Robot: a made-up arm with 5 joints.
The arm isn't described. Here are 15 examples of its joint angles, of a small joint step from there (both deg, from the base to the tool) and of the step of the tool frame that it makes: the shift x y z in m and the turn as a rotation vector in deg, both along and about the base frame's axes.
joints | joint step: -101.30 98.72 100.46 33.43 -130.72 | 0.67 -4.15 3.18 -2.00 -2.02
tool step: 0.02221 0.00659 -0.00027 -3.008 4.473 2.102
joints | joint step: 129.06 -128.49 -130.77 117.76 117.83 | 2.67 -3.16 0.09 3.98 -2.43
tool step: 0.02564 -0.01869 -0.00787 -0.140 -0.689 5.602
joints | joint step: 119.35 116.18 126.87 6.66 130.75 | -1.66 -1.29 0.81 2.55 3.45
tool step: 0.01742 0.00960 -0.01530 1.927 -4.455 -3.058
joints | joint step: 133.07 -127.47 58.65 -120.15 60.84 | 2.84 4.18 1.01 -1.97 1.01
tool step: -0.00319 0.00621 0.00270 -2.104 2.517 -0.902
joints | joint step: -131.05 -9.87 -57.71 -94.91 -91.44 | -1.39 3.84 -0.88 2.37 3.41
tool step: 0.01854 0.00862 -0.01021 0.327 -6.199 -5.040
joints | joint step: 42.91 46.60 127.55 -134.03 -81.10 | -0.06 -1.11 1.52 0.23 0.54
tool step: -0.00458 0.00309 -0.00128 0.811 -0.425 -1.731
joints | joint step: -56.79 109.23 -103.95 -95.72 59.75 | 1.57 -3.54 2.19 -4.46 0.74
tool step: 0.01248 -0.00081 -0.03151 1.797 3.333 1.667
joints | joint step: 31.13 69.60 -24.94 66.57 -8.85 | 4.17 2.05 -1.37 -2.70 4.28
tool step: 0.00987 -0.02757 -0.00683 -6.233 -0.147 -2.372
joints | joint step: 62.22 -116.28 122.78 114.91 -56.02 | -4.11 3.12 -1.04 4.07 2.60
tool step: 0.01168 0.00008 0.01332 0.785 4.496 -1.999
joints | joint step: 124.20 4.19 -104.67 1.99 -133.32 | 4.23 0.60 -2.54 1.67 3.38
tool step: 0.00283 0.00720 -0.00724 -3.518 -0.975 -1.295
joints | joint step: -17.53 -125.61 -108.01 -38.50 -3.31 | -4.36 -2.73 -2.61 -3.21 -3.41
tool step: 0.02806 -0.00616 0.00026 4.491 7.315 -1.352
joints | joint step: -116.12 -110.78 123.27 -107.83 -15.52 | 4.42 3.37 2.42 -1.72 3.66
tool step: -0.00883 -0.00465 -0.00031 -1.633 -0.431 -2.689
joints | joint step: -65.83 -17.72 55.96 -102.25 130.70 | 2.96 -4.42 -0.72 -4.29 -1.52
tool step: -0.01747 -0.00880 -0.00054 -1.787 6.902 1.376
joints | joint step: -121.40 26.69 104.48 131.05 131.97 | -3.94 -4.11 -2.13 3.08 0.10
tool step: -0.01580 0.01075 0.01084 3.195 5.980 -0.440
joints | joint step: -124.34 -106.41 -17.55 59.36 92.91 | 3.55 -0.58 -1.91 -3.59 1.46
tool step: -0.02308 -0.00081 -0.02954 -3.196 3.112 3.257
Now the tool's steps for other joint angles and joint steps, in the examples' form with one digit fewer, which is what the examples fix.
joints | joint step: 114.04 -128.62 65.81 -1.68 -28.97 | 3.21 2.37 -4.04 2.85 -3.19
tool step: -0.0097 0.0332 0.0145 -0.84 0.12 -8.15
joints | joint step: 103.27 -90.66 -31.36 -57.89 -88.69 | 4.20 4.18 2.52 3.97 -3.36
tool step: 0.0054 0.0082 0.0486 0.22 6.13 -1.14
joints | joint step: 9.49 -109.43 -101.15 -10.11 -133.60 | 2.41 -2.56 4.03 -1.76 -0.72
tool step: -0.0126 0.0157 0.0092 -5.23 -2.89 -1.91
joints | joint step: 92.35 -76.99 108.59 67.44 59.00 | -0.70 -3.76 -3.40 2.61 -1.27
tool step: -0.0053 -0.0034 0.0004 -2.16 -5.76 -3.17
